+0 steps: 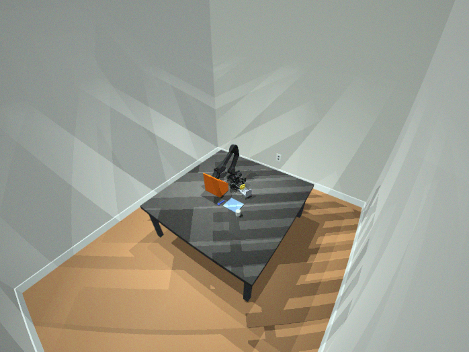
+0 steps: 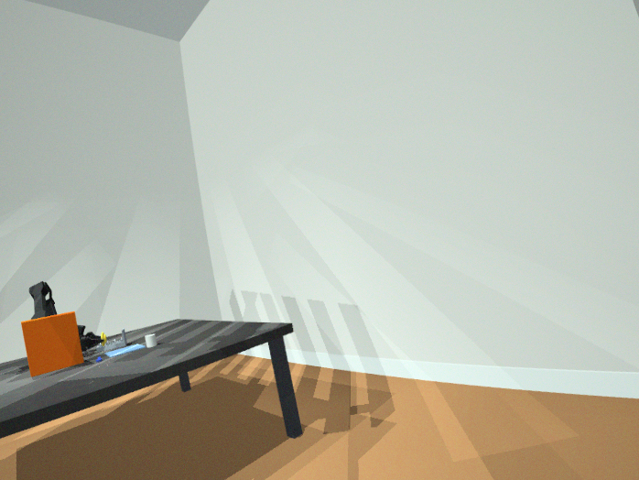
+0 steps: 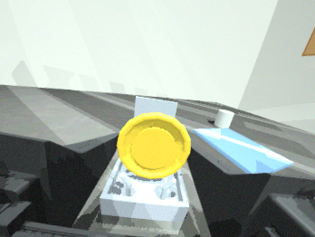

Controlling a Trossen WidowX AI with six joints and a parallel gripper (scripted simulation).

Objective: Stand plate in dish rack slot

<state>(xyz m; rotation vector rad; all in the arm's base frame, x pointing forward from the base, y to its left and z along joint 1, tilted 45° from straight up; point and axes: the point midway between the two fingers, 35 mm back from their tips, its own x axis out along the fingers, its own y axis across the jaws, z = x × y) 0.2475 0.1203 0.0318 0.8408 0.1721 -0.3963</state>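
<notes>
My gripper tip is now 10 mm past the yellow plate. The rest, counted from my gripper tip: blue utensil: 260 mm to the right, 100 mm behind, 50 mm below; light blue mat: 220 mm to the right, 50 mm below, 20 mm ahead; grey dish rack: 30 mm below, 20 mm ahead, 10 mm to the right.
</notes>
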